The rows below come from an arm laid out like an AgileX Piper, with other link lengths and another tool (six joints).
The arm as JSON. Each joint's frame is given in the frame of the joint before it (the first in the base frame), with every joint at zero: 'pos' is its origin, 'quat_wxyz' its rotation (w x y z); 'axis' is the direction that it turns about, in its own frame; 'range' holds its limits. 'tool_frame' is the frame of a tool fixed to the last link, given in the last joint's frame.
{
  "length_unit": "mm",
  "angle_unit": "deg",
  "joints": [
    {
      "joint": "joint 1",
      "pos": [
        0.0,
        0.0,
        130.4
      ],
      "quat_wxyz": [
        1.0,
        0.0,
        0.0,
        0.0
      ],
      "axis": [
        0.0,
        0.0,
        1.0
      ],
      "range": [
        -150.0,
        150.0
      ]
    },
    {
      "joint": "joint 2",
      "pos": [
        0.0,
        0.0,
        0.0
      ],
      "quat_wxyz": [
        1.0,
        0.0,
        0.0,
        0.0
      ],
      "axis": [
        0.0,
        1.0,
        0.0
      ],
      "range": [
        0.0,
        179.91
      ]
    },
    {
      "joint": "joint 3",
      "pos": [
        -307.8,
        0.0,
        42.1
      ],
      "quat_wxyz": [
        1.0,
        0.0,
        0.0,
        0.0
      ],
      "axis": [
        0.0,
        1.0,
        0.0
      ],
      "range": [
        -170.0,
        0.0
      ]
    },
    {
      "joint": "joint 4",
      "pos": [
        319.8,
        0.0,
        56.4
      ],
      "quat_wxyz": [
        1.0,
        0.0,
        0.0,
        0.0
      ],
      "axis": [
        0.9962,
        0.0,
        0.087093
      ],
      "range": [
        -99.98,
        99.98
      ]
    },
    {
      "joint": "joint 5",
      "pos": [
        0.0,
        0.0,
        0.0
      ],
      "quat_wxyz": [
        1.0,
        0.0,
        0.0,
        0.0
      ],
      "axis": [
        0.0,
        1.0,
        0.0
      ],
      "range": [
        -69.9,
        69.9
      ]
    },
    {
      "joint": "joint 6",
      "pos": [
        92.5,
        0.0,
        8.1
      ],
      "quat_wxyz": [
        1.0,
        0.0,
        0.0,
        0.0
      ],
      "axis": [
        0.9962,
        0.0,
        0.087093
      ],
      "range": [
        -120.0,
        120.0
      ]
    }
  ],
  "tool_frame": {
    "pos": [
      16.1,
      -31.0,
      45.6
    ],
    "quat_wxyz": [
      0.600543,
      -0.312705,
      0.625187,
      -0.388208
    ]
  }
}
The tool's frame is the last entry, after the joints.
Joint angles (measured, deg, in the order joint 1, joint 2, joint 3, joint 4, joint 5, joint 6), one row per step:
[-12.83, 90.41, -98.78, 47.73, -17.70, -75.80]
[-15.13, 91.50, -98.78, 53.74, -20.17, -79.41]
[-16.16, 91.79, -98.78, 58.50, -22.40, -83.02]
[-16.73, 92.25, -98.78, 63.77, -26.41, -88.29]
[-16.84, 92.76, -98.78, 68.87, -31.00, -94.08]
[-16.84, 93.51, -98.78, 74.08, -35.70, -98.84]
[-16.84, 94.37, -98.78, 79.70, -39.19, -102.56]
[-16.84, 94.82, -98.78, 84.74, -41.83, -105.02]
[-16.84, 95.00, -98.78, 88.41, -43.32, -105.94]
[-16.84, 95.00, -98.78, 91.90, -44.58, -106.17]
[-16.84, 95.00, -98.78, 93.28, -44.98, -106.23]
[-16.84, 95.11, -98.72, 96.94, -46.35, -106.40]
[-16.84, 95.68, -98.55, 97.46, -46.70, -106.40]
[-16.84, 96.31, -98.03, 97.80, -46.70, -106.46]
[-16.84, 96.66, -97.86, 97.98, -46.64, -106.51]
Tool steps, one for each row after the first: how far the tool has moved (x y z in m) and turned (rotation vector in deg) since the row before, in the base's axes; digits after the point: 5 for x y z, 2 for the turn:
[-0.00038, -0.02572, -0.00922, 3.13, -0.33, -4.31]
[-0.00381, -0.01323, -0.00338, 1.87, -0.38, -3.26]
[-0.00364, -0.01143, -0.00463, 1.45, 0.02, -4.94]
[-0.00231, -0.00840, -0.00576, 1.36, 0.86, -5.32]
[-0.00054, -0.00916, -0.00931, 2.59, 1.03, -4.97]
[0.00202, -0.00930, -0.01237, 3.81, 1.22, -3.40]
[-0.00021, -0.00727, -0.00986, 3.91, 0.57, -2.29]
[-0.00097, -0.00473, -0.00679, 3.26, -0.24, -1.05]
[-0.00225, -0.00397, -0.00570, 3.38, -0.85, -0.74]
[-0.00069, -0.00142, -0.00233, 1.34, -0.34, -0.19]
[-0.00138, -0.00396, -0.00777, 3.67, -0.68, -0.80]
[0.00376, -0.00192, -0.00657, 0.77, 0.59, -0.27]
[0.00544, -0.00185, -0.00894, 0.63, 1.06, 0.04]
[0.00286, -0.00089, -0.00417, 0.29, 0.48, 0.08]

